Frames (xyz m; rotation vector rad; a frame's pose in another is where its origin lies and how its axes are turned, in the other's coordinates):
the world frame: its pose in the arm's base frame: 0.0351 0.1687 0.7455 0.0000 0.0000 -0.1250
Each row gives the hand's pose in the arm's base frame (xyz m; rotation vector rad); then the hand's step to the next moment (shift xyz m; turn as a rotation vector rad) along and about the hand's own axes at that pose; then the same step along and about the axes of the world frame.
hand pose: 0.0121 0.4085 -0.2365 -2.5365 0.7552 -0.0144
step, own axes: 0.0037 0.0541 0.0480 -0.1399 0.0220 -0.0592
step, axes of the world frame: -0.0150 -0.0216 -0.0675 -0.1409 0.0120 0.0596
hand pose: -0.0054 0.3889 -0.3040 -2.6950 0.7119 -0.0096
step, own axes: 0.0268 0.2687 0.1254 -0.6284 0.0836 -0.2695
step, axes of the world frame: -0.0686 -0.1992 -0.2104 -0.6276 0.0660 0.2762
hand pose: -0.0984 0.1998 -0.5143 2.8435 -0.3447 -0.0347
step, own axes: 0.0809 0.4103 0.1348 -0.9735 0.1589 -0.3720
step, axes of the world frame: 0.0310 -0.4380 -0.0163 -0.9766 0.0617 0.3922
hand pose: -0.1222 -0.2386 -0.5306 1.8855 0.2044 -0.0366
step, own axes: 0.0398 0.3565 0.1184 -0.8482 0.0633 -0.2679
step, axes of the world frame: 0.1313 -0.2009 0.2918 -0.8548 0.0228 0.2532
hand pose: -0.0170 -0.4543 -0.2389 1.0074 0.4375 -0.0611
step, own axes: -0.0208 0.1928 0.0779 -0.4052 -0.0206 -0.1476
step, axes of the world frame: 0.0494 0.0430 0.1985 -0.4258 -0.0026 0.0711
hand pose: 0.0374 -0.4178 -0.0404 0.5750 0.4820 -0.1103
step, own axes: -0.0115 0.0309 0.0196 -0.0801 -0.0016 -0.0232
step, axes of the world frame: 0.0031 0.0153 0.0350 -0.0810 -0.0013 0.0197
